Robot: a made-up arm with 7 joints. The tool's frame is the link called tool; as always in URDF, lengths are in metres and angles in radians.
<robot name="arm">
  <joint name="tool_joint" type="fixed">
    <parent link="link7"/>
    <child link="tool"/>
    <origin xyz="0 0 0" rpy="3.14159 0 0"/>
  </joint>
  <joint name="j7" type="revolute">
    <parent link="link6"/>
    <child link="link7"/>
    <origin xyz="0 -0.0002 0.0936"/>
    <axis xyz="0 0 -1"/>
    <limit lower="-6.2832" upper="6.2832"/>
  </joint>
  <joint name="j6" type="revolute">
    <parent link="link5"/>
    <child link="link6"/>
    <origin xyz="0 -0.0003 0.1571"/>
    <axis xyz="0 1 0"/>
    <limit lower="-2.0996" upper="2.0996"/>
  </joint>
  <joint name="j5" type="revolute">
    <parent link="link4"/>
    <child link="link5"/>
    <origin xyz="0 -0.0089 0.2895"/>
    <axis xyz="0 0 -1"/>
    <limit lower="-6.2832" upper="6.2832"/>
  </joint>
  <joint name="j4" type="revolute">
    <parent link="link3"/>
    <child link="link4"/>
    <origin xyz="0 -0.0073 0.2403"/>
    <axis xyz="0 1 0"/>
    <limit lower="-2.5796" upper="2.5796"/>
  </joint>
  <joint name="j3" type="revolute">
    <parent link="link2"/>
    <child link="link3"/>
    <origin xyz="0 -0.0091 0.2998"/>
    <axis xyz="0 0 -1"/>
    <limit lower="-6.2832" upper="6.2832"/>
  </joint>
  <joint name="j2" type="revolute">
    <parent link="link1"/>
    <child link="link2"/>
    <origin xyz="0 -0.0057 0.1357"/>
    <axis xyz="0 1 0"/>
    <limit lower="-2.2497" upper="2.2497"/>
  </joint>
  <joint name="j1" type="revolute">
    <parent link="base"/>
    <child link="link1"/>
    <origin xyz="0 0 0.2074"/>
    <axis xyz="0 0 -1"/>
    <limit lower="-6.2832" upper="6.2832"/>
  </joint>
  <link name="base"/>
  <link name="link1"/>
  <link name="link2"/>
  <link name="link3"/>
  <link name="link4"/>
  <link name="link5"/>
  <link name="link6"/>
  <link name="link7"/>
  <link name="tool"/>
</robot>
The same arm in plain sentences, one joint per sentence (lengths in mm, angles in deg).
The arm has seven revolute joints in a row. What follows holds with every joint at zero, and every direction is one of the base frame's.
The first joint lies 207.4 mm along +z from the base frame's origin and turns about -z, from -360 to 360 deg.
The second joint lies 5.7 mm along -y and 135.7 mm along +z from the first joint and turns about +y, from -128.9 to 128.9 deg.
The third joint lies 9.1 mm along -y and 299.8 mm along +z from the second joint and turns about -z, from -360 to 360 deg.
The fourth joint lies 7.3 mm along -y and 240.3 mm along +z from the third joint and turns about +y, from -147.8 to 147.8 deg.
The fifth joint lies 8.9 mm along -y and 289.5 mm along +z from the fourth joint and turns about -z, from -360 to 360 deg.
The sixth joint lies 0.3 mm along -y and 157.1 mm along +z from the fifth joint and turns about +y, from -120.3 to 120.3 deg.
The seventh joint lies 0.2 mm along -y and 93.6 mm along +z from the sixth joint and turns about -z, from -360 to 360 deg.
The tool frame, which is the frame that the pose is given for, lies at the same point as the seventh joint; its axes are the base frame's turned by roll 180, pitch 0 and yaw 0 deg (as in URDF: about the fixed x, then y, then z).

